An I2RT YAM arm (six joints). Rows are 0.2 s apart.
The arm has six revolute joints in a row. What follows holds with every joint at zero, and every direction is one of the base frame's. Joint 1 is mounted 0.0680 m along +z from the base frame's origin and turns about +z. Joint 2 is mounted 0.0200 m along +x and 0.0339 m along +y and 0.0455 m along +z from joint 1 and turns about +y. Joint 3 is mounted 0.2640 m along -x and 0.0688 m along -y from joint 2 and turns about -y. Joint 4 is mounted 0.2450 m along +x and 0.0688 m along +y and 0.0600 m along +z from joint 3 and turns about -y. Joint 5 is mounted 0.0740 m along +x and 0.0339 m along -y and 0.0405 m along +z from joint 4 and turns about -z. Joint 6 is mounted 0.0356 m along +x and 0.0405 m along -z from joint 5 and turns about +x. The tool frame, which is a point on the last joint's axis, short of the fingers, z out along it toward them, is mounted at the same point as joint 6; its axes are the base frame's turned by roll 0.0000, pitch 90.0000 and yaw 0.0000 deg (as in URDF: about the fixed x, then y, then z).
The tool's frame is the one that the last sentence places.
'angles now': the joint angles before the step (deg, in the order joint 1, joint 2, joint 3, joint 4, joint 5, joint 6). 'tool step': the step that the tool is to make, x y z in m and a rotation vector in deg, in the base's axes. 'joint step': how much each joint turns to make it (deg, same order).
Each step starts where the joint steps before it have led.
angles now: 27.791, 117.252, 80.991, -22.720, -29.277, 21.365
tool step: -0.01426, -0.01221, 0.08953, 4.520, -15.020, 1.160
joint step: -0.481, -12.589, 0.132, 1.005, 1.311, -3.518
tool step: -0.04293, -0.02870, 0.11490, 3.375, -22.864, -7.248
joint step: 0.001, -16.874, 0.415, 3.781, 10.164, -2.186
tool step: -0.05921, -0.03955, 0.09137, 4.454, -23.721, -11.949
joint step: 0.000, -14.469, 0.001, 7.955, 13.115, -4.109
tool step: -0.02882, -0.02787, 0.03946, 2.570, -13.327, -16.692
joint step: -0.394, -5.750, -0.004, 7.674, 15.888, -5.159
